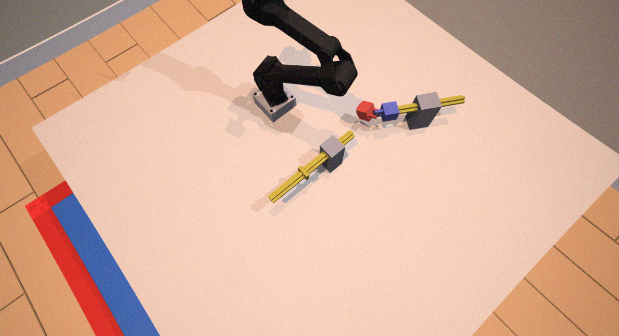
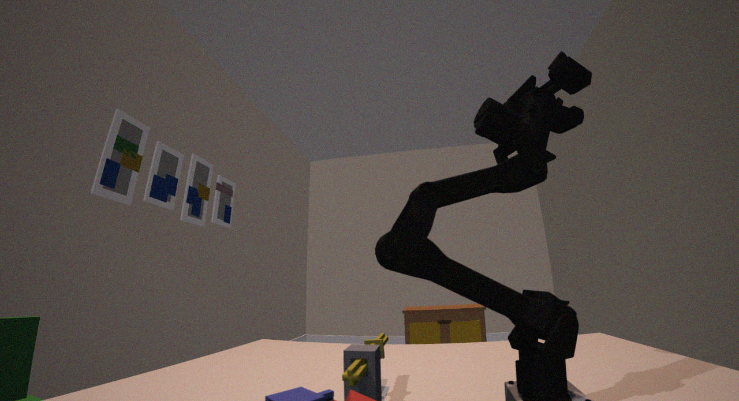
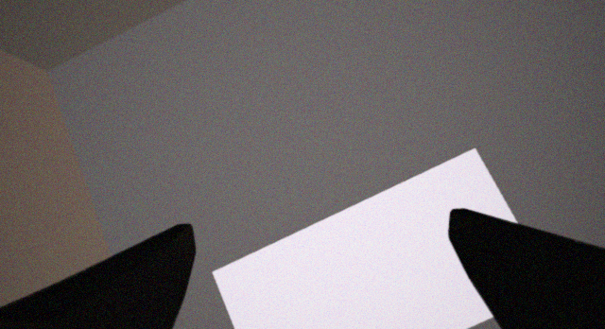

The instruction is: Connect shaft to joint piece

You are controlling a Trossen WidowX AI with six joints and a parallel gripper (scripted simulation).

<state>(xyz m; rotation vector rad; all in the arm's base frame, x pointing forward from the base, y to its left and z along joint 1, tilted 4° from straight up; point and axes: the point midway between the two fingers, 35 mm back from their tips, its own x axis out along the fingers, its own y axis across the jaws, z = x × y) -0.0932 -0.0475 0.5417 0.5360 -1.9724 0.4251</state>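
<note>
My gripper tip is now 33 cm short of the red joint piece, 23 cm to the right of it and 54 cm above it.
</note>
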